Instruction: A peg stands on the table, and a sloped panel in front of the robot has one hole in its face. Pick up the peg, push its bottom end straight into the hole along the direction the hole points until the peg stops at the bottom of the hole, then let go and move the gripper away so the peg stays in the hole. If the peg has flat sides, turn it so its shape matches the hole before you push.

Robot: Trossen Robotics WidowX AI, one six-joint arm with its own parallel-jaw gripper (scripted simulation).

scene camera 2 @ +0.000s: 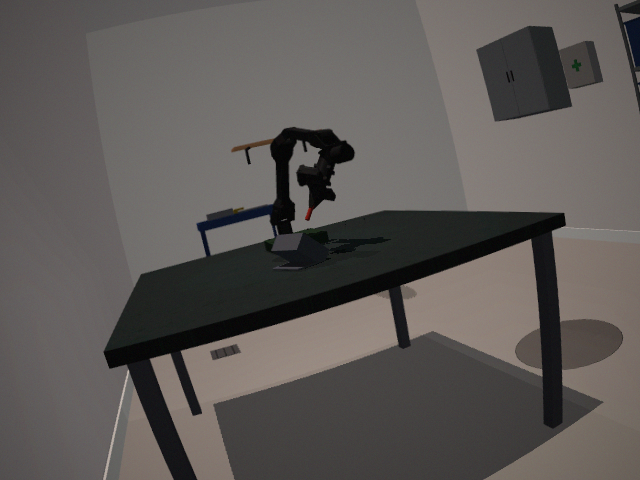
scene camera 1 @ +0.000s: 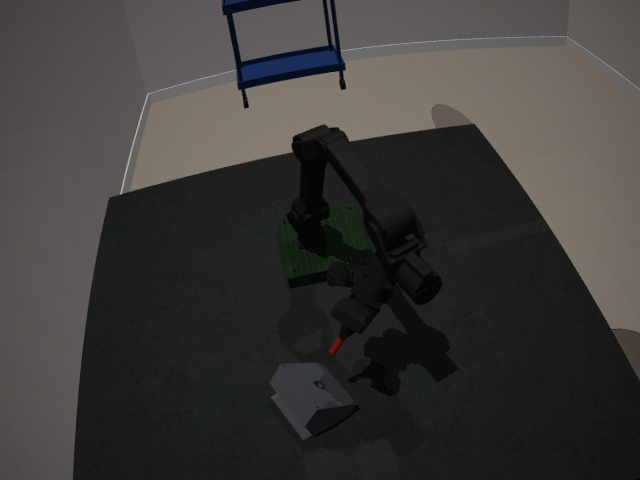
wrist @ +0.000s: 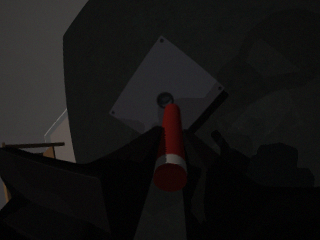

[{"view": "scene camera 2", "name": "gripper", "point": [311, 208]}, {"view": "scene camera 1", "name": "grey sloped panel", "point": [293, 383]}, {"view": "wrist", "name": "gripper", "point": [171, 134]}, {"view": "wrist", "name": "grey sloped panel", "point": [165, 69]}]
